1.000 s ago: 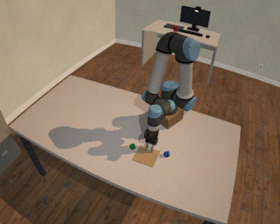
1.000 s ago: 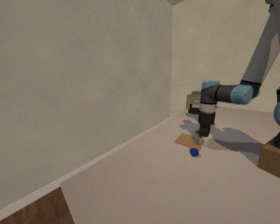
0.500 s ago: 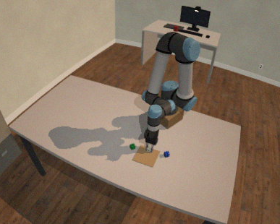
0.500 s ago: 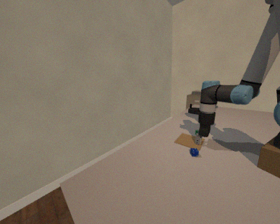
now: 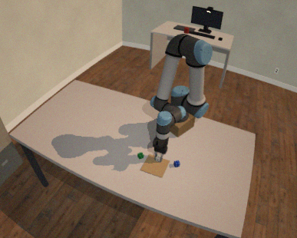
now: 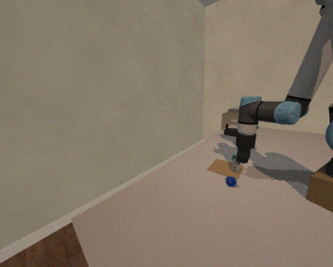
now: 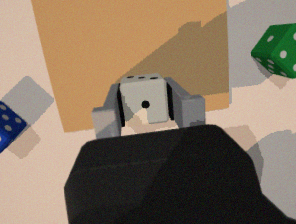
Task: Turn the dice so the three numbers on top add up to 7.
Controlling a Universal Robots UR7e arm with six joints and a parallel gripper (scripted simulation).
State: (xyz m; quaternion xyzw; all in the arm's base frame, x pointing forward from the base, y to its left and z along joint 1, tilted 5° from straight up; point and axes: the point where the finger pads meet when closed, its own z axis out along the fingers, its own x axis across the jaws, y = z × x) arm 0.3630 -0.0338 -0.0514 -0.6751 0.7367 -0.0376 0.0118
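The white die lies right at my hand. From my hand the other things lie so: blue die (12 cm to the left, 1 cm below); then green die (11 cm to the right, 1 cm below, 1 cm ahead); then tan mat (5 cm ahead, 2 cm below).
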